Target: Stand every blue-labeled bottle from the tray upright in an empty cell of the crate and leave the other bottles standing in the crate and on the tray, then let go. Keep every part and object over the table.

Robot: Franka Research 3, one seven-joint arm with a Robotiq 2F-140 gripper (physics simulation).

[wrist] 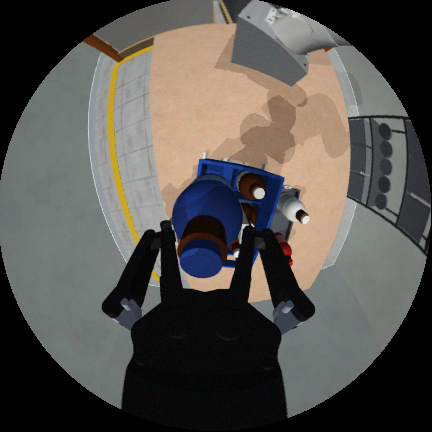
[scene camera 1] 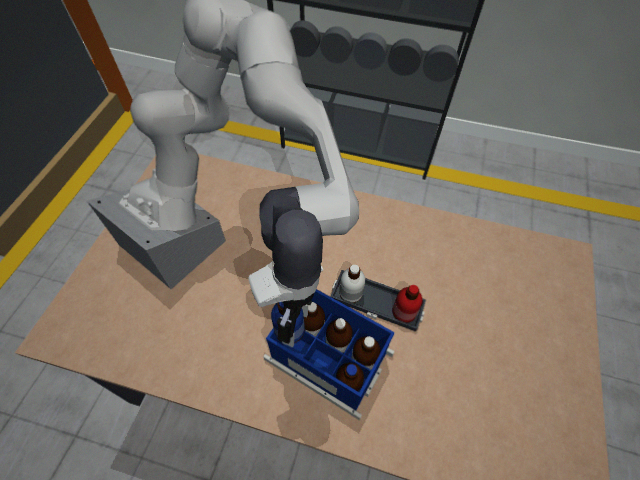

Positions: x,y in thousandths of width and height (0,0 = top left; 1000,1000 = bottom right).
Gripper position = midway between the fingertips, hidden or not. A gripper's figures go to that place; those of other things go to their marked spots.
Scene:
My gripper (scene camera 1: 462,684): 105 cm from the lens. A white bottle (scene camera 1: 551,591) is 126 cm from the lens.

